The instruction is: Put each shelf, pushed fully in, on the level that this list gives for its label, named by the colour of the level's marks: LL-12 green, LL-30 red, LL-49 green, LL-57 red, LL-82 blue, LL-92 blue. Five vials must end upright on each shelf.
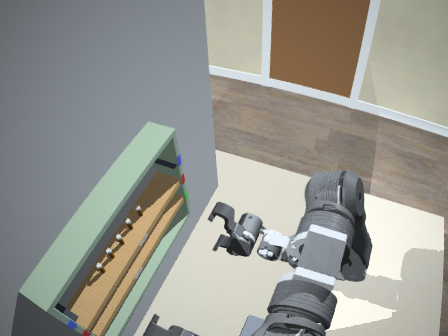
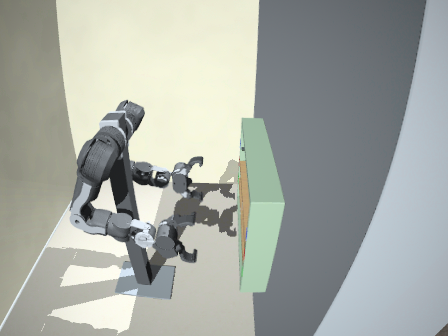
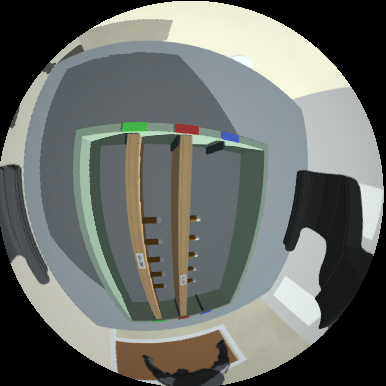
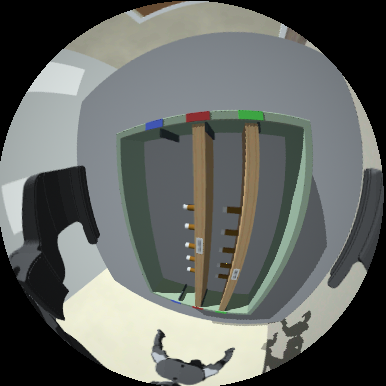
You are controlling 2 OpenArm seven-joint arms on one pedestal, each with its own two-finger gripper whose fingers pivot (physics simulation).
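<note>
A wooden shelf [image 1: 131,247] [image 3: 184,200] [image 4: 200,175] lies on the red level. Its row of several vials [image 1: 119,239] [image 3: 193,238] [image 4: 190,226] stands upright. A second shelf [image 1: 150,253] [image 3: 133,200] [image 4: 252,175] lies on the green level, also with several upright vials [image 3: 151,242] [image 4: 231,232]. Both front labels are too small to read surely. The blue level's bracket [image 1: 165,163] [image 3: 215,147] [image 4: 169,135] carries no shelf. My left gripper [image 2: 201,178] [image 3: 167,263] and my right gripper [image 1: 214,233] [image 2: 194,237] [image 4: 214,262] are open and empty, both in front of the cabinet, apart from the shelves.
The light green cabinet [image 1: 110,195] [image 2: 267,245] [image 3: 250,200] [image 4: 132,200] is fixed on a grey wall [image 1: 100,75] [image 2: 325,125]. Its side walls and top rim surround the shelves. My pedestal's base plate [image 2: 160,287] stands on the floor.
</note>
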